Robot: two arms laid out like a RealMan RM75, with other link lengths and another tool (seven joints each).
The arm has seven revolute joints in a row. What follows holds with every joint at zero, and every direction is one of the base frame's. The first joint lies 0.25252 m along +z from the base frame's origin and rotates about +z. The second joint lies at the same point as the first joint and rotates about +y. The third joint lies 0.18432 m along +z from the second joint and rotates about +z. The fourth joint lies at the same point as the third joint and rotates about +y. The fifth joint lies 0.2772 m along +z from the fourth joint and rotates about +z. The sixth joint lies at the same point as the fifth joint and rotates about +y. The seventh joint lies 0.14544 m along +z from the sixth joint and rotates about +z. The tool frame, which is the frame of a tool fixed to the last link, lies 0.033 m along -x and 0.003 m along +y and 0.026 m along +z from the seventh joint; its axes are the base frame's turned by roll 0, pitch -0.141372 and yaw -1.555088 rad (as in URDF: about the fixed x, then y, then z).
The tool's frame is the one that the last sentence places.
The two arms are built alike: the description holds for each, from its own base.
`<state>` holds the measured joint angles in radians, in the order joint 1, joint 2, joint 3, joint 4, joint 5, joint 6, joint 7, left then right.
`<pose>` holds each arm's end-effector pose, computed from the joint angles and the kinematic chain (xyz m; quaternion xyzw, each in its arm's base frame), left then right.
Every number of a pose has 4 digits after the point. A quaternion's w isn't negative.
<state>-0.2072 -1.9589 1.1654 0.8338 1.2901 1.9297 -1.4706 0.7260 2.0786 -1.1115 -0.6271 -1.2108 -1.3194 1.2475</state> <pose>-0.2145 0.2701 0.0538 0.5447 0.7127 0.2620 0.3559 0.0483 0.4319 0.0488 -0.6669 -0.5847 0.2388 0.3956</pose>
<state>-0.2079 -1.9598 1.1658 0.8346 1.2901 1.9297 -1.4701 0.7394 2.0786 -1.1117 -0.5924 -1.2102 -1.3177 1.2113</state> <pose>-0.2140 0.2702 0.0536 0.5453 0.7121 0.2619 0.3563 0.0510 0.4311 0.0415 -0.6657 -0.5894 0.2337 0.3934</pose>
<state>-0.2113 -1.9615 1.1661 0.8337 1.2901 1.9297 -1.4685 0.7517 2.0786 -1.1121 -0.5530 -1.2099 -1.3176 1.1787</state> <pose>-0.2129 0.2708 0.0529 0.5465 0.7107 0.2617 0.3573 0.0551 0.4297 0.0334 -0.6673 -0.5915 0.2300 0.3899</pose>
